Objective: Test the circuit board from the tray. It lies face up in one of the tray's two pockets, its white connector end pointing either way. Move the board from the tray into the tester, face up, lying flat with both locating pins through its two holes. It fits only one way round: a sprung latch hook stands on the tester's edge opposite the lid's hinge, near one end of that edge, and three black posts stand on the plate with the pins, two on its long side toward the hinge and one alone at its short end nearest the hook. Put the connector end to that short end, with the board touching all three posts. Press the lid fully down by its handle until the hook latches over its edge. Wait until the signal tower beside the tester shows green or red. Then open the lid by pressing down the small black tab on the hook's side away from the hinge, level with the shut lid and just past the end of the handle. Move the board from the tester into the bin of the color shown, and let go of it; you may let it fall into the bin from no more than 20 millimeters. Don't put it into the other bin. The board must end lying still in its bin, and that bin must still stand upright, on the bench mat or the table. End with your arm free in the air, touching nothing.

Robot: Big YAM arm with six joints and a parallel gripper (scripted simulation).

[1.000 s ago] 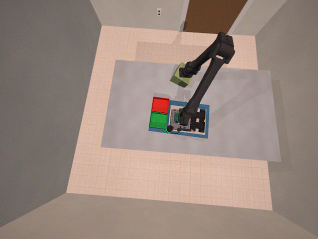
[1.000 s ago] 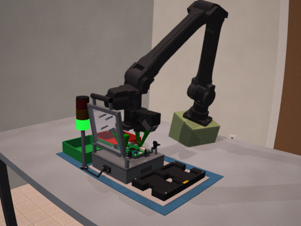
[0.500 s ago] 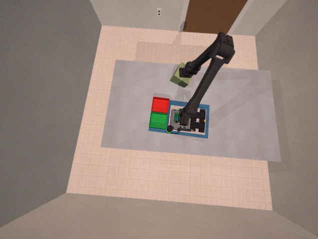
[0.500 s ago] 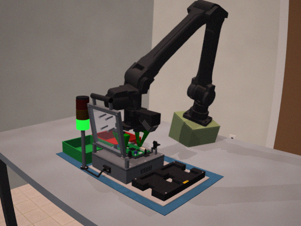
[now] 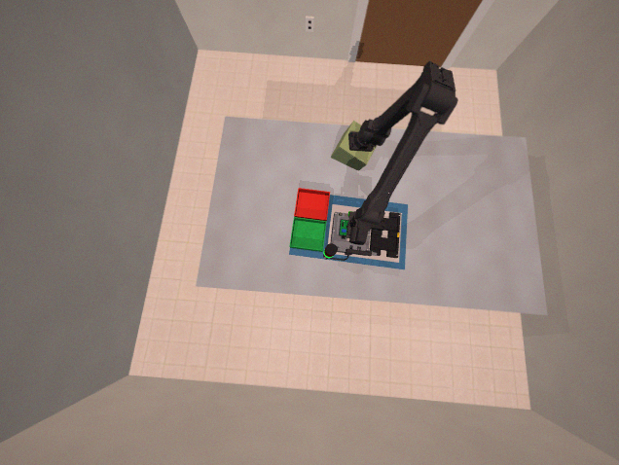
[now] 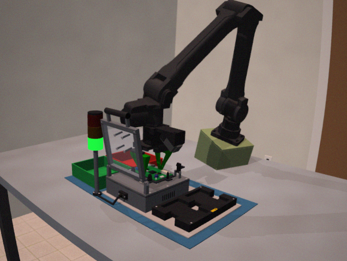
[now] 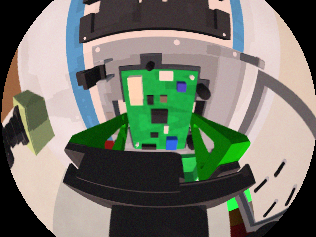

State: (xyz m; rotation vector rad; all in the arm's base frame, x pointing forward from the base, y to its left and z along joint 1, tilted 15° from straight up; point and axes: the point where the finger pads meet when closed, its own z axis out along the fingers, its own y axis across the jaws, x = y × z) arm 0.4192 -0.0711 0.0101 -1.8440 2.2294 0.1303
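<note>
Now: the tester plate 10 mm ahead of my hand, 10 mm to the left of it and 10 mm below it. From my hand the other things lie so: clear lid 120 mm ahead, 20 mm to the right, 110 mm above; then latch hook 50 mm behind, 70 mm to the left, 10 mm above; then green bin 10 mm ahead, 200 mm to the right, 60 mm below.
</note>
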